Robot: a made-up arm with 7 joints.
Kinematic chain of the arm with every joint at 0, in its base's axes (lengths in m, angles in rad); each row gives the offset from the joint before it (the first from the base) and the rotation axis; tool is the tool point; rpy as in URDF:
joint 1: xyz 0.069 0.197 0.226 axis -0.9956 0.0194 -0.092
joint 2: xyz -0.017 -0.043 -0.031 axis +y
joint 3: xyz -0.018 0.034 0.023 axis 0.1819 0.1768 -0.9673
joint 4: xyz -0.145 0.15 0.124 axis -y
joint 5: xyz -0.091 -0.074 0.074 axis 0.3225 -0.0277 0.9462
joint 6: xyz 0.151 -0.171 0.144 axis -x
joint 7: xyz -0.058 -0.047 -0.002 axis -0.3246 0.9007 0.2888
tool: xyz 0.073 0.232 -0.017 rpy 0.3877 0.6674 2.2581
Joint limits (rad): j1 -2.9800..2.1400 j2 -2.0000..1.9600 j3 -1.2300..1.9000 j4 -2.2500..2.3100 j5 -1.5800..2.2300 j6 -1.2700..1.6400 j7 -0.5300..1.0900
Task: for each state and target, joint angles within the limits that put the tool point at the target. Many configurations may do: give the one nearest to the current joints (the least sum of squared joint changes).
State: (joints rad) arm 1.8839 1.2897 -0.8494 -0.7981 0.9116 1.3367 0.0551
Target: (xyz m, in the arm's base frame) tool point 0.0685 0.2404 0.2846
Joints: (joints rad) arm 1.8196 1.2903 -0.9136 -0.9520 0.6167 1.4828 0.2938
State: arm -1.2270 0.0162 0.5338 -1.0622 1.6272 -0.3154 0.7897
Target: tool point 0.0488 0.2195 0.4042
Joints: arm -0.6129 -0.1650 0.1473 -1.8642 1.2952 -0.0563 0.6510
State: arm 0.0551 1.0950 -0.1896 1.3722 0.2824 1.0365 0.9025
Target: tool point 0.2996 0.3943 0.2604
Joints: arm 0.5026 1.5724 0.3393 1.3042 0.6901 0.6094 0.2032
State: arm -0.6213 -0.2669 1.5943 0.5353 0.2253 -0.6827 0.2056
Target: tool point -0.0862 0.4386 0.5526
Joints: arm 0.0217 -0.4129 1.3253 0.8991 0.2616 -0.4705 0.5240
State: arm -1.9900 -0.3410 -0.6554 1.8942 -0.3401 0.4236 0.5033
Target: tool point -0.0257 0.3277 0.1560
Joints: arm -2.2562 -0.5401 -0.7078 2.0822 -0.6662 0.6918 0.9668
